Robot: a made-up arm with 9 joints. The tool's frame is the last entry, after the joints. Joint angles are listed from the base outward. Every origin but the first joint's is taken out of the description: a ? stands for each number. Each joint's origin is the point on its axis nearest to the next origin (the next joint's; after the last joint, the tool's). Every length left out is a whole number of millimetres.
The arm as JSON. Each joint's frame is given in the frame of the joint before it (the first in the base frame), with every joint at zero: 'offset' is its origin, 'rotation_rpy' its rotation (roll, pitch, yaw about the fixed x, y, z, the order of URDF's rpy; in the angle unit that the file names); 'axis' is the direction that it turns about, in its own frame. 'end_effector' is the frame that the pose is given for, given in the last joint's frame.
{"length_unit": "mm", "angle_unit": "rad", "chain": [
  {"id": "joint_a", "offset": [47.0, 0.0, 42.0], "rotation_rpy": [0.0, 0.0, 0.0], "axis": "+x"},
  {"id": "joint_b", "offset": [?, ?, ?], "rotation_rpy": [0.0, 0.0, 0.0], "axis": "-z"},
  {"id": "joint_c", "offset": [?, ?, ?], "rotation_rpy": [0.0, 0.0, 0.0], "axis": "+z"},
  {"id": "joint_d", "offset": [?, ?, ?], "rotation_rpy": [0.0, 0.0, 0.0], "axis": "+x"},
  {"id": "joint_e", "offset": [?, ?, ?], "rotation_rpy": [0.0, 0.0, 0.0], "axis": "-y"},
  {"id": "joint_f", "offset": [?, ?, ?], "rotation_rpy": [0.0, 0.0, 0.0], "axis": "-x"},
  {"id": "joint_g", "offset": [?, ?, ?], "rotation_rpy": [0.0, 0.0, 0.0], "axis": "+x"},
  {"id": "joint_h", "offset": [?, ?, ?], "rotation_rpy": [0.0, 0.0, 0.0], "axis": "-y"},
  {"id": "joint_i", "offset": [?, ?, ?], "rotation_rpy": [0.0, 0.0, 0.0], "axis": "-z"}
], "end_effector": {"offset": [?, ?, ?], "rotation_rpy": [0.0, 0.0, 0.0]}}
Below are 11 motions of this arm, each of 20 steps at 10 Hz.
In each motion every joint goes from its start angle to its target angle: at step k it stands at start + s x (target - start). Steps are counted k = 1, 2, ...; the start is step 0. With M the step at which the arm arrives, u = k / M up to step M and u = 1 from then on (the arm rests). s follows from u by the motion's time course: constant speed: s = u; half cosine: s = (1 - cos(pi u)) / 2; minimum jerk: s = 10 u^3 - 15 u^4 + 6 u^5.
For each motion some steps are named. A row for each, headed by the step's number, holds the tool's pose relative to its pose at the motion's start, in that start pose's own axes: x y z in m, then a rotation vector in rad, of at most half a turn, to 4 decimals.
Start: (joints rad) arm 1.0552 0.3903 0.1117 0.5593 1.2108 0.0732 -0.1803 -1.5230 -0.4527
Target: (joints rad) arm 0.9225 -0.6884 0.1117 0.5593 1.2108 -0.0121 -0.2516 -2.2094 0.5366
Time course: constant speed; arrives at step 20
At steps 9, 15, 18, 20:
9: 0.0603 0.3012 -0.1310 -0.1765 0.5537 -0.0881
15: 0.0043 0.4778 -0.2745 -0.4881 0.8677 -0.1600
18: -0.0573 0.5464 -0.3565 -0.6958 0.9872 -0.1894
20: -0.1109 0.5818 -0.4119 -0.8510 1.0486 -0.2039

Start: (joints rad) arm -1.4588 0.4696 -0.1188 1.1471 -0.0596 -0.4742 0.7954 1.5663 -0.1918
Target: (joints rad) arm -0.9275 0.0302 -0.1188 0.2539 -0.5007 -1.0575 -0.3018 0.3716 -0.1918
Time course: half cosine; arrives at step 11
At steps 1, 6, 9, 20:
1: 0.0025 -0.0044 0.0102 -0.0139 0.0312 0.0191
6: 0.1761 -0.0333 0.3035 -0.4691 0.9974 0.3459
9: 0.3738 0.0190 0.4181 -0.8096 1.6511 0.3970
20: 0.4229 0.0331 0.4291 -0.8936 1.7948 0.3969

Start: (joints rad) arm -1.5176 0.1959 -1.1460 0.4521 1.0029 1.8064 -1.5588 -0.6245 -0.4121
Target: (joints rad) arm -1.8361 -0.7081 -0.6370 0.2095 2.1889 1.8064 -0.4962 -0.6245 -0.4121
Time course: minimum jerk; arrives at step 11
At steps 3, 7, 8, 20:
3: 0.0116 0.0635 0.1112 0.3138 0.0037 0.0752
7: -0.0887 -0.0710 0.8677 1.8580 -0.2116 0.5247
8: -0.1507 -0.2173 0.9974 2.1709 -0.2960 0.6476
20: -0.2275 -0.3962 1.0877 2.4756 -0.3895 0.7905

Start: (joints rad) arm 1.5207 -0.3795 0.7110 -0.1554 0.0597 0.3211 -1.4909 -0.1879 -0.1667
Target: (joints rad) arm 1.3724 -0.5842 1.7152 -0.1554 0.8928 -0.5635 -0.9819 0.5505 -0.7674
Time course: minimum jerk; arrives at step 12
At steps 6, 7, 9, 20:
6: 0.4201 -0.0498 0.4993 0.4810 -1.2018 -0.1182
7: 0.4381 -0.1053 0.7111 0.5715 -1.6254 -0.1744
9: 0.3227 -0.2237 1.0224 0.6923 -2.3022 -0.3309
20: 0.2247 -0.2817 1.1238 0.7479 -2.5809 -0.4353

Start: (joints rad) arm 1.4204 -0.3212 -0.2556 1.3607 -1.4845 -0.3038 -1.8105 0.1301 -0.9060
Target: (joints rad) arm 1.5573 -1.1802 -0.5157 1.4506 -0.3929 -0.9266 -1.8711 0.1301 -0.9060
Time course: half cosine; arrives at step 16
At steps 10, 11, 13, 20:
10: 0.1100 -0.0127 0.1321 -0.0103 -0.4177 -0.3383
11: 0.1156 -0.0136 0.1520 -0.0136 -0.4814 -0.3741
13: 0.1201 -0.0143 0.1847 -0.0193 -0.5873 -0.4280
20: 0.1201 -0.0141 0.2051 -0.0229 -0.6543 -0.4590

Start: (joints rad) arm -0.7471 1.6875 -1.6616 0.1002 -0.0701 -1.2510 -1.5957 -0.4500 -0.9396
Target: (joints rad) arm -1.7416 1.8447 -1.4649 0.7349 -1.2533 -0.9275 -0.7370 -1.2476 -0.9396
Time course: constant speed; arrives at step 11
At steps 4, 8, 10, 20:
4: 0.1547 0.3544 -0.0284 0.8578 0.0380 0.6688
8: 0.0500 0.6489 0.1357 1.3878 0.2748 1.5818
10: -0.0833 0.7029 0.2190 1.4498 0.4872 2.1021
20: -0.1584 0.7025 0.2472 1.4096 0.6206 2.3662

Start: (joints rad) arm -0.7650 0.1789 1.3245 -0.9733 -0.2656 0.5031 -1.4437 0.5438 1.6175
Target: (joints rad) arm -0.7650 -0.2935 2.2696 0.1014 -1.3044 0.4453 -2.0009 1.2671 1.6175
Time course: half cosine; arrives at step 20
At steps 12, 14, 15, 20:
12: 0.3680 0.6833 0.3427 1.3710 -0.4169 -0.1831
14: 0.4699 0.7233 0.4117 1.6802 -0.6437 -0.1176
15: 0.5116 0.7321 0.4372 1.8060 -0.7556 -0.0717
20: 0.6101 0.7386 0.4888 2.0867 -1.0659 0.0950

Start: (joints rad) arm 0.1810 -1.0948 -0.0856 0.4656 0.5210 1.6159 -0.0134 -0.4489 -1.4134
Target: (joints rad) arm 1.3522 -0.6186 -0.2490 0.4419 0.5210 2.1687 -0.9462 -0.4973 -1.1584
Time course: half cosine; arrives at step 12
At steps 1, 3, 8, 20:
1: -0.0067 0.0089 -0.0004 0.0080 0.0087 -0.0294
3: -0.0468 0.0898 -0.0023 0.0866 0.0794 -0.2399
8: 0.0102 0.5633 0.1448 0.7115 0.5442 -0.7688
20: 0.0731 0.6901 0.3003 0.9561 0.7870 -0.7092

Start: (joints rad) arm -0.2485 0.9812 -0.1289 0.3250 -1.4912 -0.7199 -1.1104 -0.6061 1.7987
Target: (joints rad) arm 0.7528 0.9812 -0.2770 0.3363 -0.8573 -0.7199 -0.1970 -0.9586 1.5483
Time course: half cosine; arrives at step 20
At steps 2, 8, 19, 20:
2: -0.0197 -0.0158 0.0009 -0.0132 0.0189 0.0345
8: -0.2261 -0.2738 0.0507 -0.2068 0.2708 0.4914
19: -0.2519 -0.8243 0.3649 -0.6386 0.8571 1.3771
20: -0.2497 -0.8281 0.3688 -0.6424 0.8635 1.3849

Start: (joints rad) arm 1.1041 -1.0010 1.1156 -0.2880 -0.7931 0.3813 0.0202 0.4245 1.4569
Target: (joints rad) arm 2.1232 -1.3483 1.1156 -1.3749 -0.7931 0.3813 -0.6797 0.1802 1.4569
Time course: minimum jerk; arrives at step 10
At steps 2, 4, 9, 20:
2: 0.1026 0.0021 -0.0099 -0.0032 -0.1325 -0.0291
4: 0.5508 -0.0768 0.0877 -0.0722 -0.7075 -0.2324
9: 0.7162 -0.9376 0.8828 -0.6813 -1.8202 -1.2942
20: 0.7046 -0.9500 0.8903 -0.6932 -1.8281 -1.3124

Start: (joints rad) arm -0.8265 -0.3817 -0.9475 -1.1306 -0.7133 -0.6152 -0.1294 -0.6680 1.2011
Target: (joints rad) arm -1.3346 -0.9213 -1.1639 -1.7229 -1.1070 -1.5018 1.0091 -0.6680 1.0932
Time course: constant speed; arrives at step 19
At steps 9, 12, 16, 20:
9: -0.1897 -0.1356 0.4857 0.5591 0.4780 0.2705
12: -0.2449 -0.2422 0.6579 0.7973 0.5726 0.4094
16: -0.3240 -0.4426 0.8494 1.1296 0.6280 0.6470
20: -0.3942 -0.6267 0.9411 1.3717 0.6086 0.8695

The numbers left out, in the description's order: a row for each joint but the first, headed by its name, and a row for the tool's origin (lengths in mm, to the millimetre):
joint_b: 0.0 54.0 238.0
joint_c: -81.0 42.0 0.0
joint_d: 27.0 -82.0 0.0
joint_e: 0.0 -288.0 -304.0
joint_f: 52.0 0.0 -7.0
joint_g: 0.0 70.0 -367.0
joint_h: 0.0 15.0 -312.0
joint_i: 136.0 0.0 -7.0
tool: -205.0 61.0 0.0

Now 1 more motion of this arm.
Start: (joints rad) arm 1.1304 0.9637 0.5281 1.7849 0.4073 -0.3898 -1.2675 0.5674 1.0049
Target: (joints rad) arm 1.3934 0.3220 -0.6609 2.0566 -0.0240 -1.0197 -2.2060 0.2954 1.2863
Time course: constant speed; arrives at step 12
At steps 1, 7, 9, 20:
1: 0.0053 0.0470 0.0273 -0.0226 0.0165 -0.0459
7: 0.1241 0.2989 0.1856 -0.1348 0.1097 -0.3020
9: 0.1914 0.3640 0.2321 -0.1638 0.1353 -0.3797
20: 0.3103 0.4388 0.2916 -0.2006 0.1653 -0.4894

